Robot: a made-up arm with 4 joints.
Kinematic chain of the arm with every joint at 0, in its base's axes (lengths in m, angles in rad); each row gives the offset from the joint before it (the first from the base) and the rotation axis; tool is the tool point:
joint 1: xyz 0 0 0.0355 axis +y
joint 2: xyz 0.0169 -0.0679 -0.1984 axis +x
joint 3: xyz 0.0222 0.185 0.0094 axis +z
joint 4: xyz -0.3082 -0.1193 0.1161 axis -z
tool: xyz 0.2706 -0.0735 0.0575
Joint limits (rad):
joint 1: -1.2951..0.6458
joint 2: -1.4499..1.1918
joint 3: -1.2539..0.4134
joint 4: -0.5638..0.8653
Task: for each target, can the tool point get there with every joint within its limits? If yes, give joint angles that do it. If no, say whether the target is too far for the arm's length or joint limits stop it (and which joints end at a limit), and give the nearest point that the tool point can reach.
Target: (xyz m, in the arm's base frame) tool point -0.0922 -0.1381 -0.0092
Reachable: yes | joints -0.4257 0.8388 -0.8340 -0.1094
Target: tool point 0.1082 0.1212 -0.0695
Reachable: yes | joints -0.8362 -0.9699 -0.1391 -0.2538
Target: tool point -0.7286 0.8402 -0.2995
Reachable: no: too far | nearest point -0.4325 0.2250 -0.1634 | short by 0.696 m
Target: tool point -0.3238 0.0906 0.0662
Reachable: yes | joints 0.2529 -0.2606 -0.9993 0.6451
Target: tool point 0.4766 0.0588 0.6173
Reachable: no: joint limits stop it (at a limit: joint 1, joint 2, joint 3) | nearest point 0.1946 0.1141 0.0641 | short by 0.623 m
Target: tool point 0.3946 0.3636 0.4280
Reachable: no: joint limits stop it (at a limit: joint 1, joint 2, joint 3) | nearest point 0.2109 0.1163 0.0553 | short by 0.484 m
